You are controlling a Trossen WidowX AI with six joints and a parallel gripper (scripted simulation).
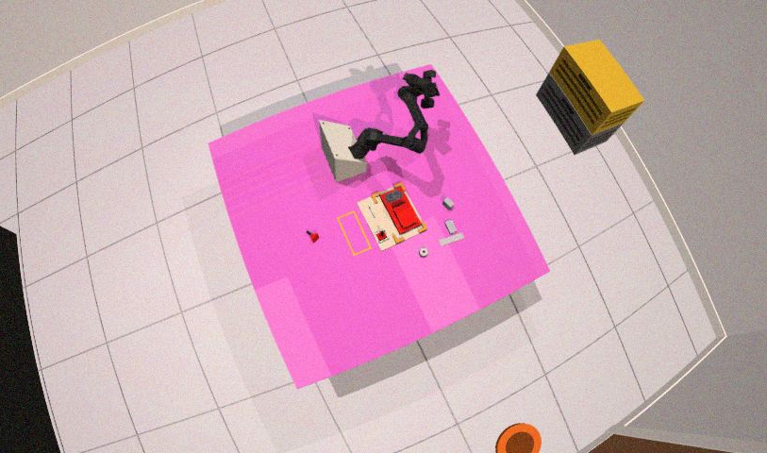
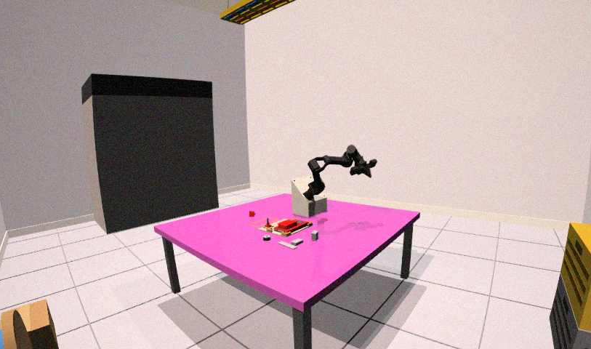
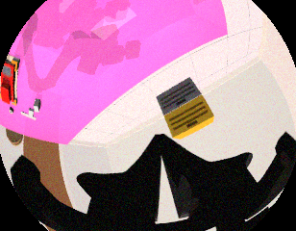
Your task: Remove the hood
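My gripper tip is 370 mm short of the hood, 370 mm to the left of it and 240 mm above it. The rest, counted from my gripper tip: grey strip (550 mm ahead, 220 mm to the right, 280 mm below).
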